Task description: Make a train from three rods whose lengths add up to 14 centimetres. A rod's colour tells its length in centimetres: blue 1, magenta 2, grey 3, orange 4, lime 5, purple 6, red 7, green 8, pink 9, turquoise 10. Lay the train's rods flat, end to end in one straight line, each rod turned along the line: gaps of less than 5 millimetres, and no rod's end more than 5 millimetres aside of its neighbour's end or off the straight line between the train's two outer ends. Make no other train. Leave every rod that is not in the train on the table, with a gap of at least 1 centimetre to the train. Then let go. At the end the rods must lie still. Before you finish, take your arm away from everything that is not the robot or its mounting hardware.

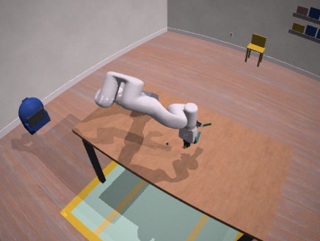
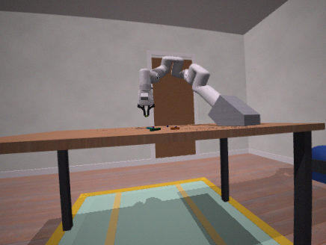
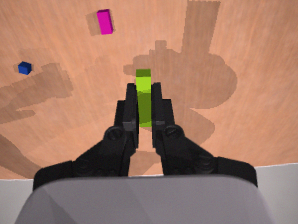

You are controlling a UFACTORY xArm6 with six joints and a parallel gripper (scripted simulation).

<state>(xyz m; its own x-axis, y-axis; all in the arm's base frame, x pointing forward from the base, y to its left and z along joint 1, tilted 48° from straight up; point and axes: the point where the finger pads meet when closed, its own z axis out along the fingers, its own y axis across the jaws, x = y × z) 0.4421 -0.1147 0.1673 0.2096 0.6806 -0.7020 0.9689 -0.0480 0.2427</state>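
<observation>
The magenta rod is 3 cm behind my hand, 4 cm to the left of it and 9 cm below it. Round my hand: turquoise rod (2 cm ahead, 16 cm to the left, 9 cm below); lime rod (2 cm below); green rod (4 cm ahead, 30 cm to the left, 9 cm below).
</observation>
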